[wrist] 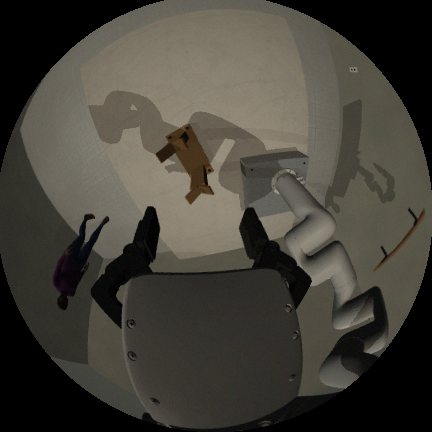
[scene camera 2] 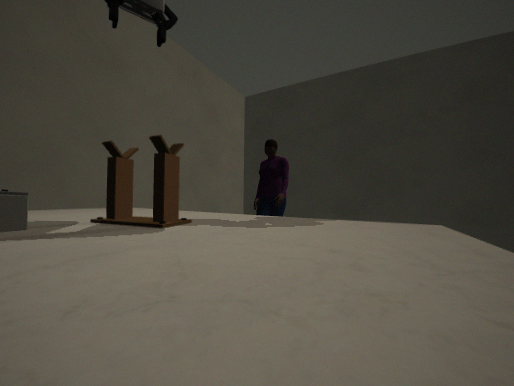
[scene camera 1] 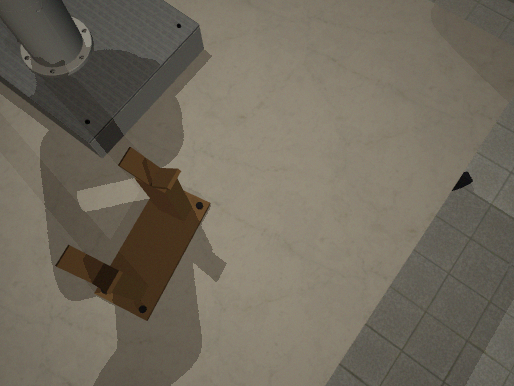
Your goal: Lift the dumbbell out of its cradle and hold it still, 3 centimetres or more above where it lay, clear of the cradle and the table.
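Where they show: gripper, fingertip midpoint: (wrist: 200, 217) (scene camera 2: 139, 34); arm's base at its link origin: (wrist: 283, 180) (scene camera 1: 58, 47).
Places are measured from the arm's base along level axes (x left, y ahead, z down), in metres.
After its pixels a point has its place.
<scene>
The brown wooden cradle (scene camera 1: 157, 245) @(x -0.216, y 0.332, z 0.071 m) (scene camera 2: 167, 190) @(x -0.312, y 0.318, z 0.000 m) (wrist: 194, 152) @(x -0.218, y 0.310, z 0.071 m) stands upright on the pale table (scene camera 1: 310, 165) @(x 0.041, y 0.495, z 0.079 m) (scene camera 2: 280, 300) @(x -0.632, y 0.087, z 0.080 m) (wrist: 240, 65) @(x -0.494, y 0.025, z 0.080 m), with a flat base and two posts topped by V-shaped rests. Both rests are empty. The dumbbell cannot be made out in any view, neither on the cradle nor on the visible table top. A small dark wedge (scene camera 1: 463, 181) @(x 0.509, y 0.910, z 0.753 m) shows at the table's right edge in scene camera 1; I cannot tell what it is. My gripper (scene camera 2: 137, 35) @(x -0.263, y 0.270, z -0.345 m) (wrist: 200, 217) @(x -0.263, y 0.270, z -0.345 m) is open and empty, high above the cradle, fingers pointing down.
The grey robot base block (scene camera 1: 130, 65) @(x 0.032, y 0.134, z 0.005 m) (scene camera 2: 12, 211) @(x -0.124, y 0.133, z 0.044 m) (wrist: 272, 192) @(x 0.044, y 0.058, z 0.002 m) sits close to one end of the cradle. The arm (wrist: 315, 250) @(x 0.037, y 0.044, z -0.322 m) rises from it. A person in a purple top (scene camera 2: 273, 175) (wrist: 67, 272) stands beyond the table edge. Tiled floor (scene camera 1: 430, 320) lies past that edge.
</scene>
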